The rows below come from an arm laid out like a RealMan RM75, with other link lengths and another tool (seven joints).
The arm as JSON. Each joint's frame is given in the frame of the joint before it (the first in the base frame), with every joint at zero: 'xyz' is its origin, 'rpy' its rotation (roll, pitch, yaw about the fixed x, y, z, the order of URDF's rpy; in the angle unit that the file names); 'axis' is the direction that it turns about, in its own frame. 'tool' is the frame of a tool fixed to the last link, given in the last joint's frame.
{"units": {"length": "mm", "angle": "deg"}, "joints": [
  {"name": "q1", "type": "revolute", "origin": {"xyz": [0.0, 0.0, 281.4], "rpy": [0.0, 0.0, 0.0]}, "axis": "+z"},
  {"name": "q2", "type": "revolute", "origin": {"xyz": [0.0, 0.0, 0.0], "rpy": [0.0, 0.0, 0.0]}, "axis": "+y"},
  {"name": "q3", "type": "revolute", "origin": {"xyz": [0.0, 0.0, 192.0], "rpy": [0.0, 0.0, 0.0]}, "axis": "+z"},
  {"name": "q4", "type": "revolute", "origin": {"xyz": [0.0, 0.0, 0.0], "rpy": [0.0, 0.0, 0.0]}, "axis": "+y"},
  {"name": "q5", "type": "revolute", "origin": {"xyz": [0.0, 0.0, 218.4], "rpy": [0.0, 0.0, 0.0]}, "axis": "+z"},
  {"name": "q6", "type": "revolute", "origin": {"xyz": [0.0, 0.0, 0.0], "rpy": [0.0, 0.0, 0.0]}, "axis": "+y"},
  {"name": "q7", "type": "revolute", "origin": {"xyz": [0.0, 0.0, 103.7], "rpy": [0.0, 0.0, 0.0]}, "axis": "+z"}
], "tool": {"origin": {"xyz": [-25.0, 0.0, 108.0], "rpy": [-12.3, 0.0, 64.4]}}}
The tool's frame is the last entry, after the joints.
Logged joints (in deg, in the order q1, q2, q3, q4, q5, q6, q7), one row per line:
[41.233, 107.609, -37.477, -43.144, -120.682, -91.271, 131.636]
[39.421, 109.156, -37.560, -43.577, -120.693, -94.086, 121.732]
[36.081, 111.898, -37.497, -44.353, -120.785, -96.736, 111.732]
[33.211, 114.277, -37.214, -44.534, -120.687, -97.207, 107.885]
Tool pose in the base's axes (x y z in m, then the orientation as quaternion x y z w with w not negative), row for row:
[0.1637, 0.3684, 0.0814, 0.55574, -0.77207, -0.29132, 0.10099]
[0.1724, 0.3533, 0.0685, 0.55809, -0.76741, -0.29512, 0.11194]
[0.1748, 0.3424, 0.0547, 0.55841, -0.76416, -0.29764, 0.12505]
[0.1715, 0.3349, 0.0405, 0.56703, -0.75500, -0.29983, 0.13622]
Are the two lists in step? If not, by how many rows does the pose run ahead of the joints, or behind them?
The pose runs 2 rows ahead of the joints: the pose in row i belongs to the joints in row i + 2.
